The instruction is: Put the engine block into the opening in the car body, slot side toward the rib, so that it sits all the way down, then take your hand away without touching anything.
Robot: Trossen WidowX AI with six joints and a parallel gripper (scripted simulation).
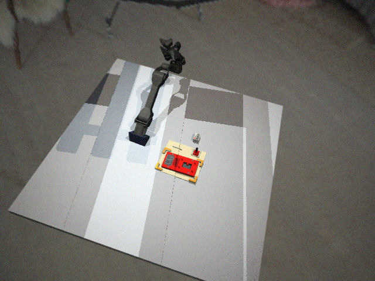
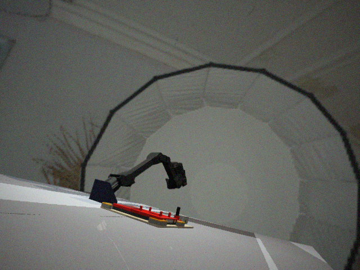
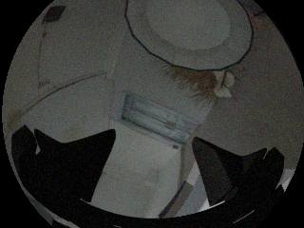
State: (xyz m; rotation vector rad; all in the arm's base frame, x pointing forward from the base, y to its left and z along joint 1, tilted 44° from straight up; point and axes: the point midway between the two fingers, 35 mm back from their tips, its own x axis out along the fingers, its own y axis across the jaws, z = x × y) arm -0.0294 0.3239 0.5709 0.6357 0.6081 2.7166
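The grey ribbed engine block lies 56 cm to the right of my gripper tip, 38 cm ahead of it and 24 cm below it. Also, from my gripper tip: short black peg 67 cm to the right, 38 cm ahead, 22 cm below.
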